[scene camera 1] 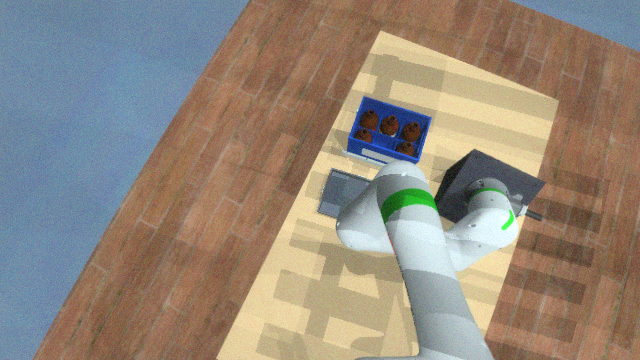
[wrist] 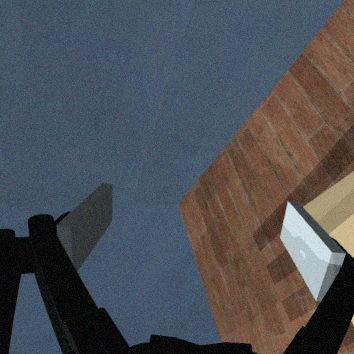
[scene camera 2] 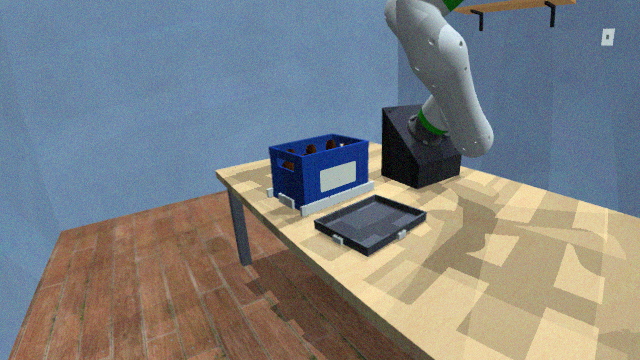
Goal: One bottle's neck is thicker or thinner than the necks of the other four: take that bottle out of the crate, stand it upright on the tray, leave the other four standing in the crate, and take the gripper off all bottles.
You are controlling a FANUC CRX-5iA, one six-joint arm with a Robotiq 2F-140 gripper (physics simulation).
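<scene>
The blue crate stands upright on the table. Brown bottles stand in it: three in the far row, and two in the near row, one at the left and one at the right. The near middle compartment holds no bottle. The necks are too small to compare. The dark tray is empty beside the crate; the arm hides its right part in scene camera 1. My gripper is open and empty, facing wall and floor, away from crate and tray.
The arm reaches high from a dark pedestal right of the crate. Pale strips edge the crate's base. A wooden shelf hangs on the wall. The table edge runs close to the tray.
</scene>
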